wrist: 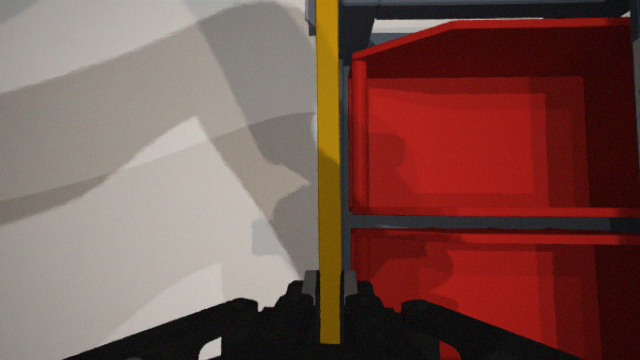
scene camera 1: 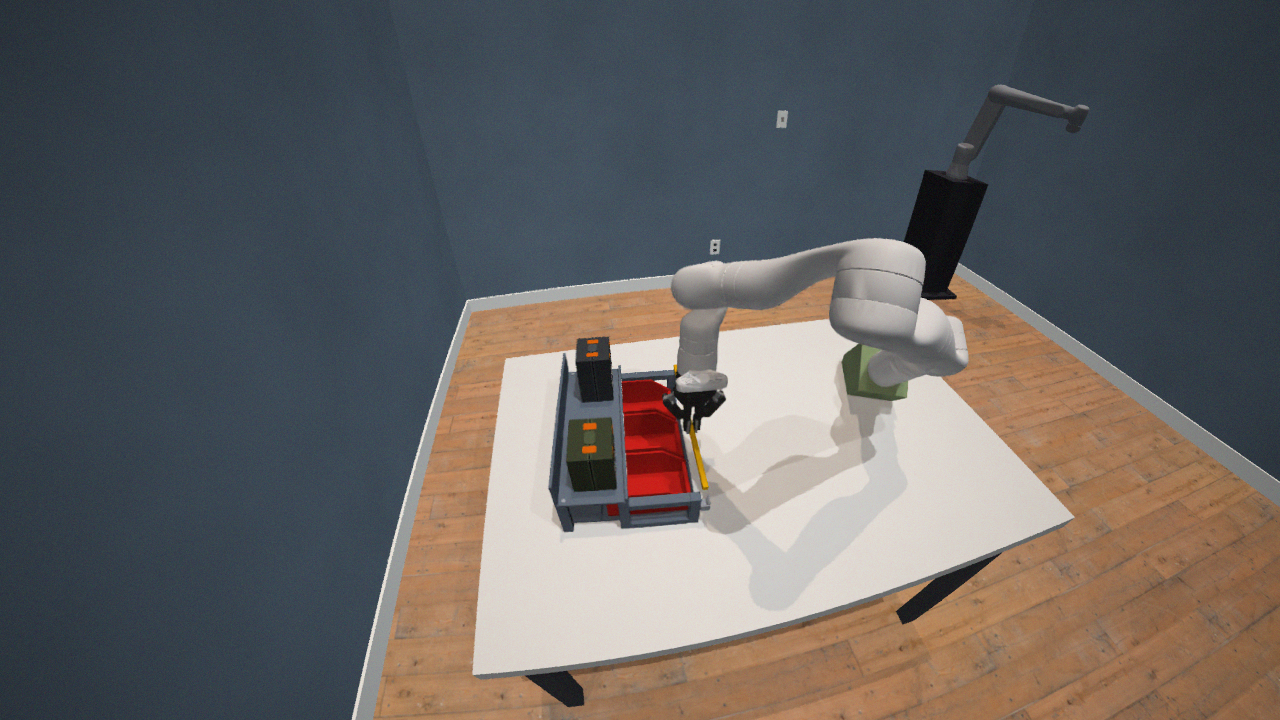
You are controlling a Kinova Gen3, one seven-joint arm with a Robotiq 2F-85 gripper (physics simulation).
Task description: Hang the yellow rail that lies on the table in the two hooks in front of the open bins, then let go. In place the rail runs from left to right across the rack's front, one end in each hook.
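Places are measured from the arm's base along level axes (x ahead, y left, z up), in millimetres.
Where they show: gripper, between the fingertips: (wrist: pixel 330 291) (scene camera 1: pixel 691 430); arm's base, origin of its link: (scene camera 1: pixel 884 369).
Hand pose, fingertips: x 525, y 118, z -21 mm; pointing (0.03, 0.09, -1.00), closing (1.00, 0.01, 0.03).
Observation:
Each offset is from my fingertips to the centre of the thing. "*": to the spot under its first point. Level surfaces: height alone.
The yellow rail @(0 mm ahead, 35 mm right, 3 mm up) (scene camera 1: pixel 698 458) (wrist: pixel 328 125) runs lengthwise along the rack's open front, outside the red bins @(101 mm ahead, 86 mm left, 51 mm down) (scene camera 1: pixel 657 476) (wrist: pixel 475 145). My gripper (scene camera 1: pixel 691 427) (wrist: pixel 330 291) is shut on the rail near its middle. The rail's near end is over or at the near hook @(* 6 mm back, 157 mm left, 40 mm down) (scene camera 1: pixel 705 504); in the wrist view the lip of that hook @(12 mm back, 154 mm left, 28 mm down) (wrist: pixel 311 20) shows just left of the rail. Whether the rail touches the hook or hangs above it, I cannot tell. A bit of the far end shows behind the wrist; the far hook is hidden by the arm.
The grey rack @(* 82 mm ahead, 163 mm left, 10 mm down) (scene camera 1: pixel 660 503) stands on the white table @(94 mm down) (scene camera 1: pixel 590 600). A black box @(197 mm ahead, 143 mm right, 68 mm up) (scene camera 1: pixel 594 371) and a dark green box @(200 mm ahead, 88 mm left, 56 mm up) (scene camera 1: pixel 590 456) stand on its rear shelf. The arm's green base (scene camera 1: pixel 859 380) is at the right. A second arm on a black pedestal (scene camera 1: pixel 944 219) stands beyond the table.

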